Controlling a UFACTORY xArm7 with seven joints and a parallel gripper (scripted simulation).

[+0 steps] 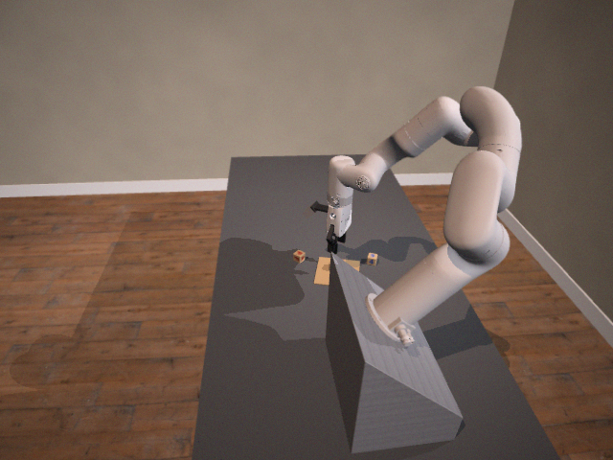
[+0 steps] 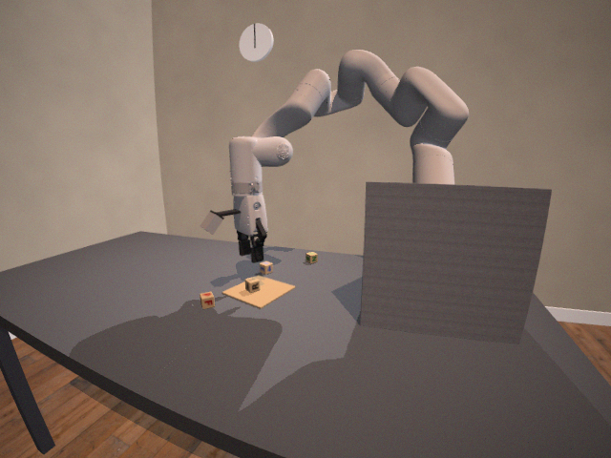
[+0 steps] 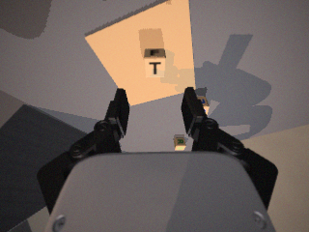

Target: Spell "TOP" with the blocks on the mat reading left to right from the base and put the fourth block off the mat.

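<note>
Now: hand 110 mm above the tan mat, 10 mm to the left of it and 10 mm past it. From my hand the other things lie so: blue-lettered block: 130 mm to the right, 100 mm below, 10 mm ahead.
</note>
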